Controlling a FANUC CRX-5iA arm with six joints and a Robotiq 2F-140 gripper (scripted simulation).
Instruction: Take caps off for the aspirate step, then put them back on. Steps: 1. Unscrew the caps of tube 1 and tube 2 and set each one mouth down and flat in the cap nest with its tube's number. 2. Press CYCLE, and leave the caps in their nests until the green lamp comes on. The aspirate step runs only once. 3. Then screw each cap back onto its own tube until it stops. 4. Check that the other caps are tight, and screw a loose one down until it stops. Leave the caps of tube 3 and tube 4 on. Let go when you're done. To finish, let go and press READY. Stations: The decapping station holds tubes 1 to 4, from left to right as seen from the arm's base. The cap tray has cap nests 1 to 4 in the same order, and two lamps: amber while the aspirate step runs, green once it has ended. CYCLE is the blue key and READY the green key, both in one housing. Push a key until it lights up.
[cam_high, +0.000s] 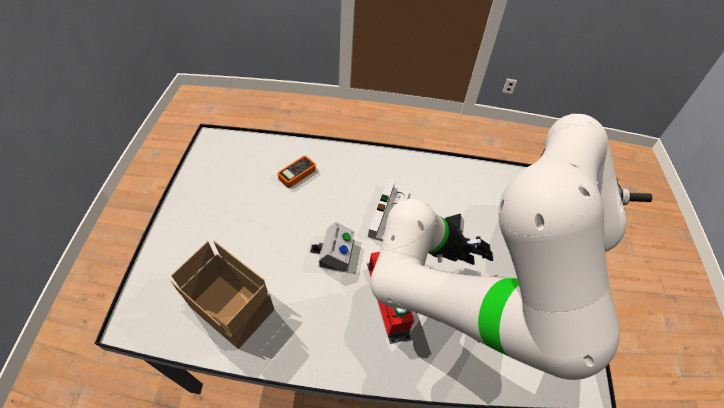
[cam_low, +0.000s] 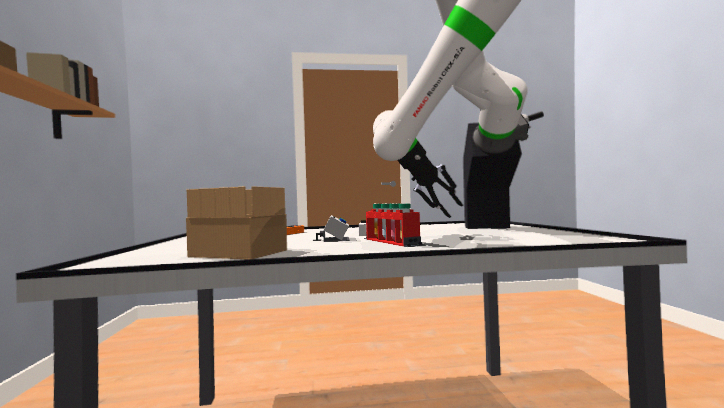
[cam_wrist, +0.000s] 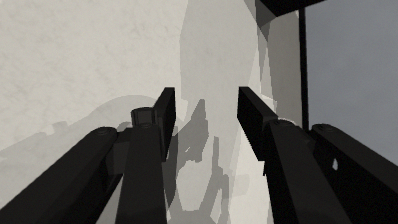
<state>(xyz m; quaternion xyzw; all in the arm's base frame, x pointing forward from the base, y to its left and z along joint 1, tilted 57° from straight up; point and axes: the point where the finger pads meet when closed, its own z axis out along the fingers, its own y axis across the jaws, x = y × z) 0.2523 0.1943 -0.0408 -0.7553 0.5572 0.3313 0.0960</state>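
My hand is 21 cm to the right of the cap 1, 19 cm short of it and 1 cm below it. Round my hand: cap 2: 22 cm ahead, 16 cm to the left, 1 cm above; cap 3: 24 cm ahead, 12 cm to the left, 1 cm above; cap 4: 26 cm ahead, 7 cm to the left, 1 cm above.
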